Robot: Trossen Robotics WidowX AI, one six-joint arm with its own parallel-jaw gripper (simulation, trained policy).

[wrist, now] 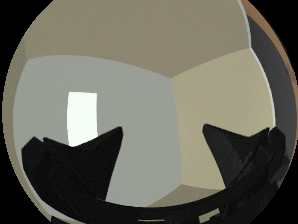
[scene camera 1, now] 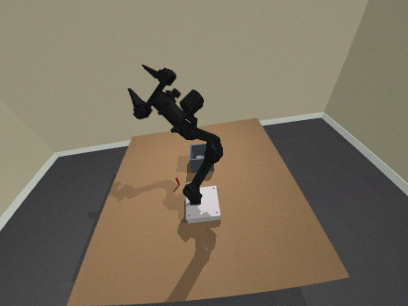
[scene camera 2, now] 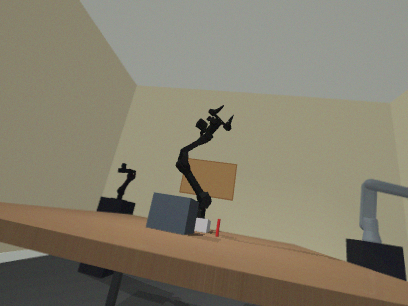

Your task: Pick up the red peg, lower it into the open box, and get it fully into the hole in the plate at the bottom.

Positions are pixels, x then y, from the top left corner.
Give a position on a grey box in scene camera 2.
170,213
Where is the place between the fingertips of my gripper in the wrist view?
At 165,130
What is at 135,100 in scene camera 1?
My gripper.
